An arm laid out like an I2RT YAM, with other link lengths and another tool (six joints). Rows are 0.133 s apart.
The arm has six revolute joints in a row. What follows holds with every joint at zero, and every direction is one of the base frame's.
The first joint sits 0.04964 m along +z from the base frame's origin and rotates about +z.
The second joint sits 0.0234 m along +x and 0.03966 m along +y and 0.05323 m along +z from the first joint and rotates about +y.
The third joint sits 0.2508 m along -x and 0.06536 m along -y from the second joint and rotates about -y.
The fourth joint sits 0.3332 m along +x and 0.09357 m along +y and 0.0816 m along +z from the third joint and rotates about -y.
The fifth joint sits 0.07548 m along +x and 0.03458 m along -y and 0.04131 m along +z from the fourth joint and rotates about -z.
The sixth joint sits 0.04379 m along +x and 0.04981 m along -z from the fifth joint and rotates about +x.
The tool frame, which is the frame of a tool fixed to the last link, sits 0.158 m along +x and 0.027 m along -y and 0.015 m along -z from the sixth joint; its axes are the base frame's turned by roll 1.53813, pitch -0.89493 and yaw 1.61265 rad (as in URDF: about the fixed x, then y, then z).
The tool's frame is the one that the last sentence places.
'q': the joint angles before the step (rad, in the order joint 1, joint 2, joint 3, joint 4, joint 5, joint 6). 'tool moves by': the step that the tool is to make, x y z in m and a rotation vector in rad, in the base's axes. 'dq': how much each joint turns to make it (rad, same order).
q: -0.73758 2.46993 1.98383 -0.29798 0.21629 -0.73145
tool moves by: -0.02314 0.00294 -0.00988 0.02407 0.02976 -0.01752
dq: -0.01823 -0.04773 -0.08477 -0.00065 0.00134 -0.00233
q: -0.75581 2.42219 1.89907 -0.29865 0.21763 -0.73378
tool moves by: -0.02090 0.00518 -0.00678 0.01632 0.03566 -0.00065
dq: -0.01529 -0.05127 -0.08422 0.00021 -0.00023 -0.01996
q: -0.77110 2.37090 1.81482 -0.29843 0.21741 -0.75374
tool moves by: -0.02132 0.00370 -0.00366 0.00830 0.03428 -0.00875
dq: -0.01532 -0.04913 -0.07564 0.00007 0.00962 -0.01718
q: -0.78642 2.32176 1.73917 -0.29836 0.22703 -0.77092
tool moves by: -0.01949 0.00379 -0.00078 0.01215 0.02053 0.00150
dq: -0.01917 -0.05427 -0.07472 0.00192 -0.00821 -0.02045
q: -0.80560 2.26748 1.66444 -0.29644 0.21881 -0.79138
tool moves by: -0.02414 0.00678 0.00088 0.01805 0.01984 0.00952
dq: -0.02588 -0.07612 -0.09744 0.00078 -0.02004 -0.02991
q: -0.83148 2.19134 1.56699 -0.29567 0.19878 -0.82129
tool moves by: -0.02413 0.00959 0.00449 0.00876 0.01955 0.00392
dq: -0.02095 -0.08693 -0.10276 0.00124 -0.00792 -0.02563
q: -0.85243 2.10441 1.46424 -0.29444 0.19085 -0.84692
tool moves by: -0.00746 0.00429 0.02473 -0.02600 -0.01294 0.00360
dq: -0.00439 -0.08378 -0.05349 -0.00010 0.00097 -0.01098
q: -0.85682 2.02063 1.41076 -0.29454 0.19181 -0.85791
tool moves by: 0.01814 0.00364 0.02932 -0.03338 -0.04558 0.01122
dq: 0.02601 -0.03415 0.01895 -0.00155 0.00029 0.01931
